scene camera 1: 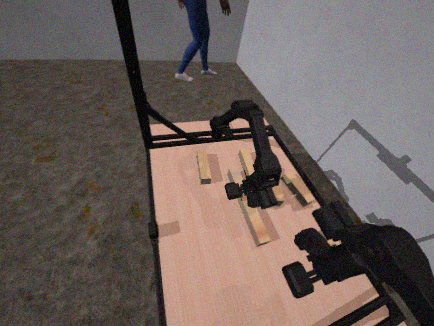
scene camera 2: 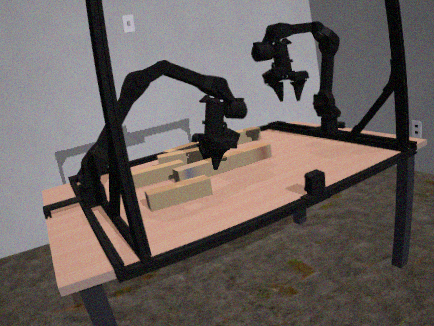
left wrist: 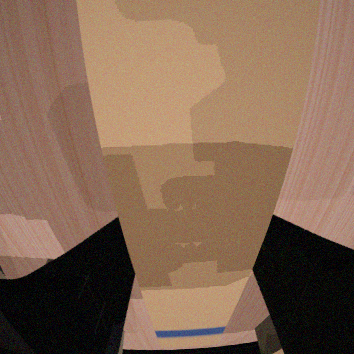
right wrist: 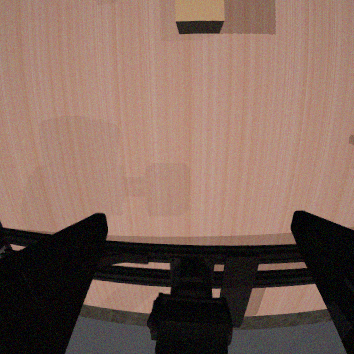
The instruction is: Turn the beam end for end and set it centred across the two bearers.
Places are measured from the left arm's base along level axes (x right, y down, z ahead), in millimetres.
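Pixels of known places: left gripper, fingertip midpoint: (scene camera 1: 241, 193) (scene camera 2: 211, 168) (left wrist: 188, 214); right gripper, fingertip midpoint: (scene camera 2: 289, 101) (right wrist: 201, 222); left arm's base, origin of the base link: (scene camera 1: 216, 134) (scene camera 2: 94, 203); right arm's base, origin of the base link: (scene camera 2: 330, 131) (right wrist: 191, 271).
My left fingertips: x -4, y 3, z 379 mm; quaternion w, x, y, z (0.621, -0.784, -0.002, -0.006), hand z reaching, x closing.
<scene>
Ahead of a thing's pixels: the offset from my left fingertips to its top centre. Level surfaces: height alone.
The long pale beam @[dy -28, dx +0, dz +49 mm] (scene camera 1: 255, 225) (scene camera 2: 245, 157) (left wrist: 200, 115) (right wrist: 200, 10) lies at or just above the table top; any gap beneath is unclear. Its blue band shows in the left wrist view, and a reddish patch is near its other end in both scene views. My left gripper (scene camera 2: 216, 165) (left wrist: 188, 214) is shut on the beam, nearer the blue-banded end. My right gripper (scene camera 2: 291, 99) (right wrist: 201, 222) is open, empty and high above the table. Two short parallel blocks, one @[dy -28, dx +131, dz -171 mm] (scene camera 1: 203, 167) (scene camera 2: 180, 194) and another @[dy -28, dx -91, dz -147 mm] (scene camera 1: 245, 160) (scene camera 2: 157, 174), may be the bearers; I cannot tell for certain.
Another pale block @[dy -28, dx -275, dz +35 mm] (scene camera 1: 297, 189) lies near the wall-side edge, and more wood is partly hidden behind the arms. A black frame rail (scene camera 1: 154, 270) (scene camera 2: 225, 227) borders the table @[dy +16 mm] (scene camera 2: 240, 192). A black box (scene camera 2: 315, 182) stands at the near rail. A person (scene camera 1: 197, 35) stands beyond the table.
</scene>
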